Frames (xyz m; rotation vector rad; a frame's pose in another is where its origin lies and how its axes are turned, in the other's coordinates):
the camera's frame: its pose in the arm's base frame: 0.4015 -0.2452 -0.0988 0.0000 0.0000 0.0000
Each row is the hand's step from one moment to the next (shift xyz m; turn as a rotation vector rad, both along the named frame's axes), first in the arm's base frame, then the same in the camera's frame.
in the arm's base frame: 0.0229 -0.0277 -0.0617 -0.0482 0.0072 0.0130
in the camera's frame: 0.0229 -0.0277 -0.0617 -0.0482 0.0072 0.0130
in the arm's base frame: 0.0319 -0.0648 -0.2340 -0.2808 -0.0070 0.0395
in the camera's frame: 0.0319 -0.0648 -0.2340 -0.2808 -0.0070 0.0395
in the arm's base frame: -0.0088 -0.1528 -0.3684 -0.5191 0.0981 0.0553
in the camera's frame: -0.0088 -0.1528 -0.3684 -0.5191 0.0981 0.0553
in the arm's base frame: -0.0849 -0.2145 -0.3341 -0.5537 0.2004 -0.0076
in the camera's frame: -0.0849 -0.2145 -0.3341 -0.5537 0.2004 -0.0076
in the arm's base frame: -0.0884 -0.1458 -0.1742 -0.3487 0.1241 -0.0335
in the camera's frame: -0.0884 -0.1458 -0.1742 -0.3487 0.1241 -0.0335
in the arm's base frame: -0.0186 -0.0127 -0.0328 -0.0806 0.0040 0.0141
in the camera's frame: -0.0186 -0.0127 -0.0328 -0.0806 0.0040 0.0141
